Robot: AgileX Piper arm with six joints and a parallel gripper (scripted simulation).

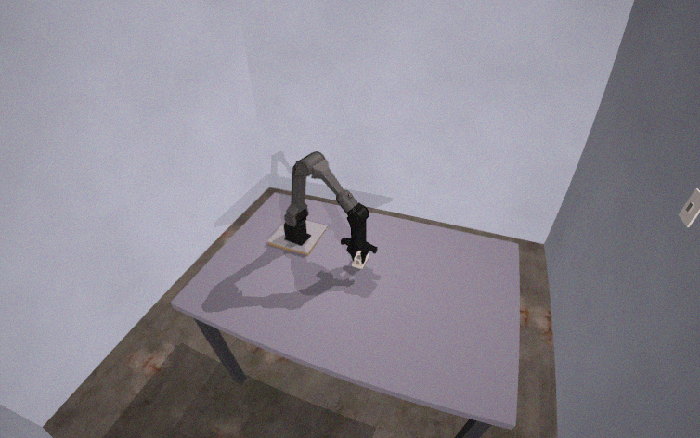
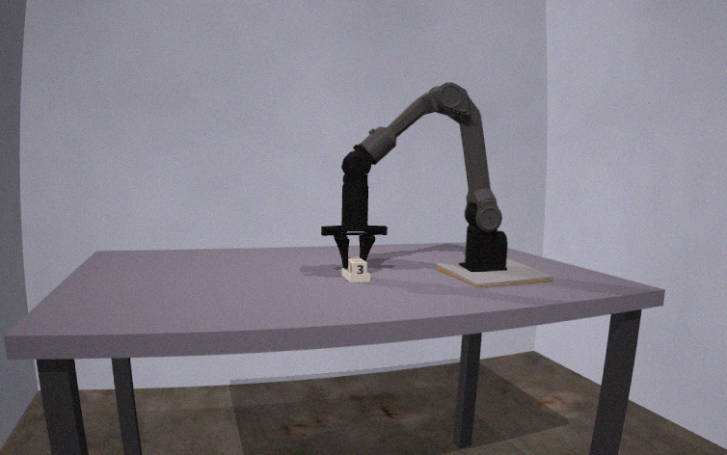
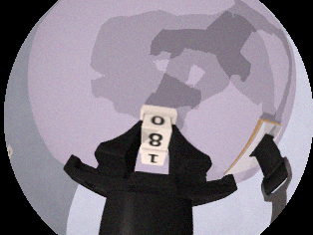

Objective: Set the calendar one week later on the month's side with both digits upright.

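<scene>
My gripper is now right at the cream cube. Also, from my hand: tray 20 mm to the left, 20 mm below.
</scene>
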